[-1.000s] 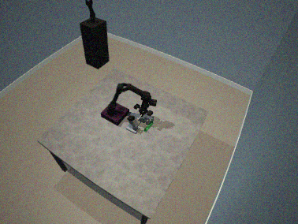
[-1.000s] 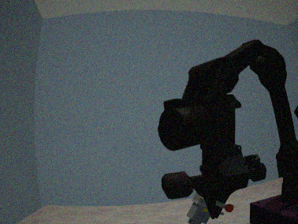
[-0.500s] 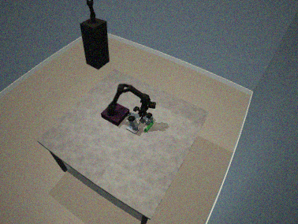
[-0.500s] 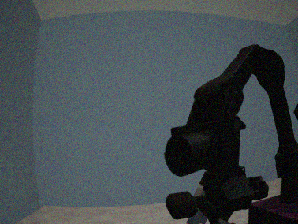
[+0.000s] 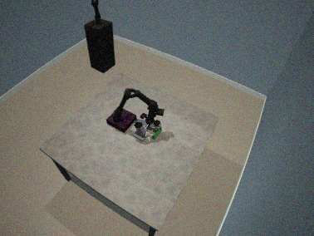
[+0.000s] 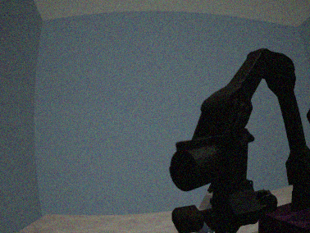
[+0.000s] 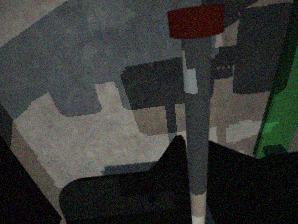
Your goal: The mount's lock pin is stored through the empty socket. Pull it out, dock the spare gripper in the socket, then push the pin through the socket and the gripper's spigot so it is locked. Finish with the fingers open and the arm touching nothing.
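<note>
My gripper tip is now 1 cm past the grey socket block and 10 cm to the left of it. From my gripper tip the other things lie so: green bar 10 cm ahead, 2 cm below; then spare gripper 2 cm behind, 11 cm to the right, 7 cm above.
</note>
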